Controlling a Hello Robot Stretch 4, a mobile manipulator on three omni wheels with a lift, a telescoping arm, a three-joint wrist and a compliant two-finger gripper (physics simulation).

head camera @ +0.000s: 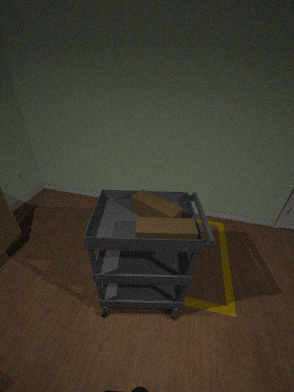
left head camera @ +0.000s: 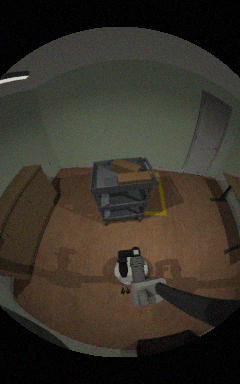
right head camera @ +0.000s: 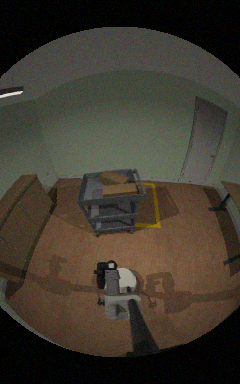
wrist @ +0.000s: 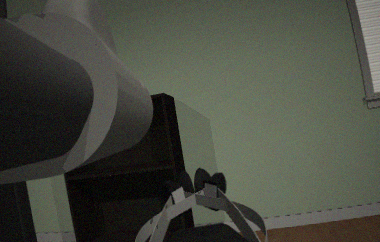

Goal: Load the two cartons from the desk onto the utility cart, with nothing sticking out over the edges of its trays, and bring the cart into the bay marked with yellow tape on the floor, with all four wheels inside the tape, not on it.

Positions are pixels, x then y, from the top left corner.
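Scene:
From here I can tell you there's a yellow tape bay (head camera: 229, 309), and it's 185 cm from the lens.

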